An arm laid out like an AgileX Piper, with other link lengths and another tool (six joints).
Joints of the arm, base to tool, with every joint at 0 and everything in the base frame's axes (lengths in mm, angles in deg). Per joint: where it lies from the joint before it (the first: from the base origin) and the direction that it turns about. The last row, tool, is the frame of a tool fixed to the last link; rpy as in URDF.
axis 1: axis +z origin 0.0 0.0 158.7
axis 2: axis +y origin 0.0 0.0 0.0
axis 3: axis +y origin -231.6 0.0 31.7
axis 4: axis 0.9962 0 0.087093 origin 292.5 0.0 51.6
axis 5: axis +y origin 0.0 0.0 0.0
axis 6: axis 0.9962 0 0.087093 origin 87.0 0.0 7.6
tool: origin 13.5 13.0 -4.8 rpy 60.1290 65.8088 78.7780
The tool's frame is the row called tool.
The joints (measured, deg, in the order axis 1, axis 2, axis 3, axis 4, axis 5, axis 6), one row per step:
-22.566 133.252 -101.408 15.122 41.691 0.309
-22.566 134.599 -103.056 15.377 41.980 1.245
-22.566 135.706 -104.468 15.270 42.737 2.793
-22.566 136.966 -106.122 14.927 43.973 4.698
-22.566 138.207 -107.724 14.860 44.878 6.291
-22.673 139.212 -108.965 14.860 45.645 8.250
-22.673 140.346 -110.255 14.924 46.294 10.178
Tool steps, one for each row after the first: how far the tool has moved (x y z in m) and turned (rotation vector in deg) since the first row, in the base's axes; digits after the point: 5 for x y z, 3 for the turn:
0.00409 -0.00123 -0.00261 0.622 -0.105 -0.898
0.00680 -0.00214 -0.00484 1.413 0.323 -2.084
0.00929 -0.00310 -0.00747 2.322 1.176 -3.395
0.01212 -0.00400 -0.01001 3.180 1.685 -4.622
0.01399 -0.00549 -0.01233 4.212 2.185 -6.356
0.01632 -0.00612 -0.01549 5.249 2.647 -8.012

